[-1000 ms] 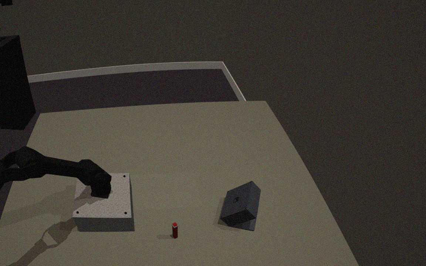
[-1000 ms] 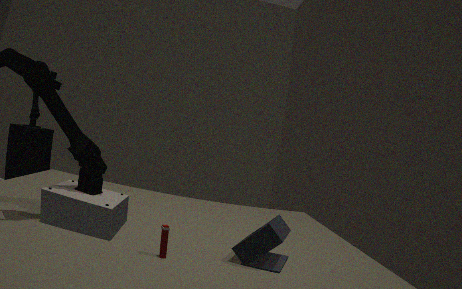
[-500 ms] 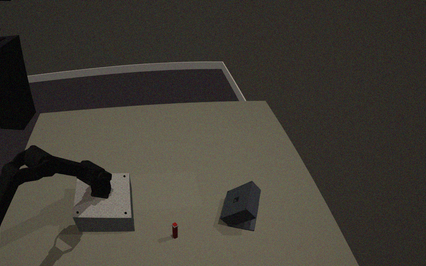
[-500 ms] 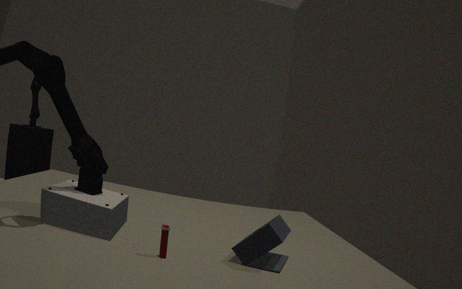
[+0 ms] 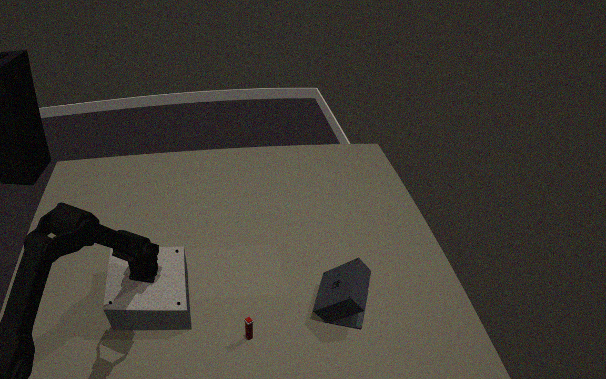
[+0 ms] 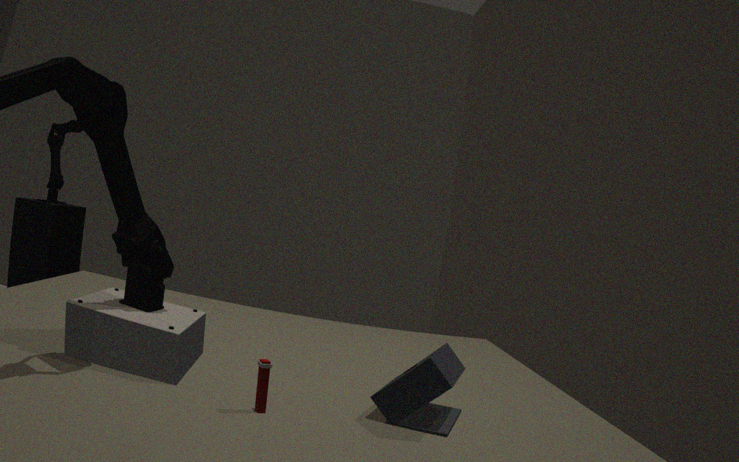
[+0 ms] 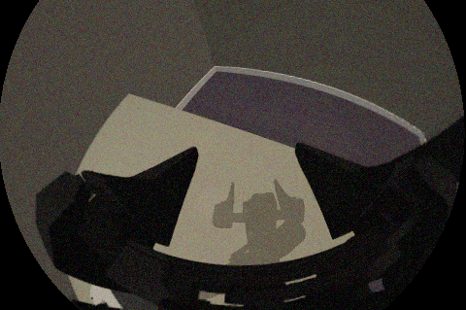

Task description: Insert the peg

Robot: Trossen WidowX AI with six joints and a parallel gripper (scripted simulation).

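Right now my gripper tip is 45 cm to the right of the red square peg, 27 cm short of it and 11 cm above it. Round my gripper tip: blue-grey sloped panel (56 cm to the left, 49 cm ahead, 10 cm below).
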